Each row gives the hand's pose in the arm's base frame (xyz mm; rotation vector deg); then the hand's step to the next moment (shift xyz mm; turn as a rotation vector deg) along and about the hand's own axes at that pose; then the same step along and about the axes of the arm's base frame.
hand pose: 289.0 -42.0 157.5 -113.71 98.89 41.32
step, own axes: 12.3 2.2 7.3 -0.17 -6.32 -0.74
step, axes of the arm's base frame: -1.8 -5.4 -13.3 6.32 0.61 0.51
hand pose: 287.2 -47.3 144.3 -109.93 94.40 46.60
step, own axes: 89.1 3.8 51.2 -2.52 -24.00 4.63
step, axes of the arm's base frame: -1.5 -27.5 -99.1 22.85 8.82 -2.01
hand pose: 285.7 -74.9 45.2 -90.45 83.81 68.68
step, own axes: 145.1 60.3 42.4 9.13 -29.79 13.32
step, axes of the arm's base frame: -74.0 -24.2 -142.9 26.39 13.32 -16.56
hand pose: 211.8 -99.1 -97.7 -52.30 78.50 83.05
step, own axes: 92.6 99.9 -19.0 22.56 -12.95 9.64
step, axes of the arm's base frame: -124.7 -3.8 -57.8 6.00 11.94 -24.31
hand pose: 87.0 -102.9 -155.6 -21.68 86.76 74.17
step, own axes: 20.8 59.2 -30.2 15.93 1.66 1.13
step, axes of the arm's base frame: -69.0 3.4 8.8 -6.95 7.49 -12.38
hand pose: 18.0 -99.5 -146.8 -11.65 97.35 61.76
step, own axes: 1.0 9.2 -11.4 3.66 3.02 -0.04
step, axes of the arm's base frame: -13.7 -2.7 4.6 -3.39 3.03 -1.38
